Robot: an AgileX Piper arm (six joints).
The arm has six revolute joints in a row. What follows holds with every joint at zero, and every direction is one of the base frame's.
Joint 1 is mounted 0.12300 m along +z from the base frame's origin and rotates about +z.
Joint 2 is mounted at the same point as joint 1 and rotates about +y.
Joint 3 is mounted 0.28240 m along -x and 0.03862 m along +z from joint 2 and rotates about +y.
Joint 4 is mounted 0.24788 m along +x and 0.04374 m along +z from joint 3 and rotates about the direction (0.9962, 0, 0.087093).
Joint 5 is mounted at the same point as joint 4 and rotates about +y.
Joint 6 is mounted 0.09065 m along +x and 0.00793 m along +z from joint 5 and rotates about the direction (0.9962, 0, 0.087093).
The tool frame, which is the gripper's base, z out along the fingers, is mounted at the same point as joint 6; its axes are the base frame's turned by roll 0.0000, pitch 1.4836 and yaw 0.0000 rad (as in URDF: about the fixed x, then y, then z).
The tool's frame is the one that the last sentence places.
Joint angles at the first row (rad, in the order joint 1, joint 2, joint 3, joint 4, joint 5, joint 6):
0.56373 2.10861 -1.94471 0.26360 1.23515 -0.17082
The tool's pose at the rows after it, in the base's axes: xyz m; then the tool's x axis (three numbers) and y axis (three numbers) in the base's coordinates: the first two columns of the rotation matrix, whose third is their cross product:
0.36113, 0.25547, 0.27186, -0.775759, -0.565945, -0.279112, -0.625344, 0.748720, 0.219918
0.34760, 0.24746, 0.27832, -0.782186, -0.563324, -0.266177, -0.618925, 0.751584, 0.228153
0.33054, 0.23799, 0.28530, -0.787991, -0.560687, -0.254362, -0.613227, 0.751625, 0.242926
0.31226, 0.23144, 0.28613, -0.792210, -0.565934, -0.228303, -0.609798, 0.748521, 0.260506
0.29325, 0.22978, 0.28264, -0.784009, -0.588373, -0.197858, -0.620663, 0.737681, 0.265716
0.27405, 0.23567, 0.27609, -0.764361, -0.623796, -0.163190, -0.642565, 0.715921, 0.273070
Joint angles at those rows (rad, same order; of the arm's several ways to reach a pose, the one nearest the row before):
0.56501 2.05992 -1.89629 0.26360 1.23787 -0.15263
0.56500 1.99794 -1.82134 0.26943 1.23787 -0.14891
0.56502 1.92338 -1.73199 0.28326 1.23603 -0.14890
0.57277 1.85999 -1.64095 0.29846 1.23604 -0.14891
0.59624 1.81063 -1.55783 0.30100 1.23401 -0.15079
0.63877 1.78336 -1.49508 0.30526 1.23401 -0.15078

